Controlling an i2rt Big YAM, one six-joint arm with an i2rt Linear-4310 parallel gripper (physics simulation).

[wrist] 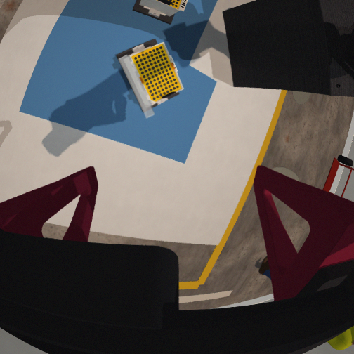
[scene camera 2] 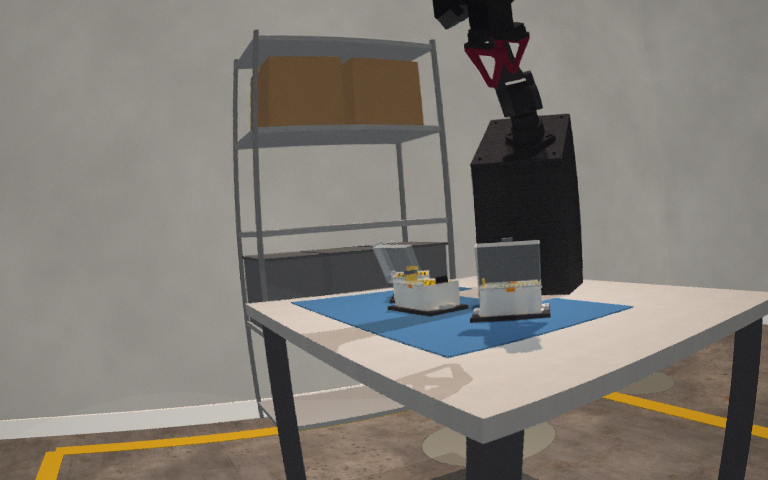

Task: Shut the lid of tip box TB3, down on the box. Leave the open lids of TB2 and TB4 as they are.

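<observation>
Looking through scene camera 2, I see my gripper point(scene camera 2: 503, 80). In the wrist view my gripper point(wrist: 175, 174) is visible again, and there I also see a clear lid point(wrist: 125, 61).
</observation>
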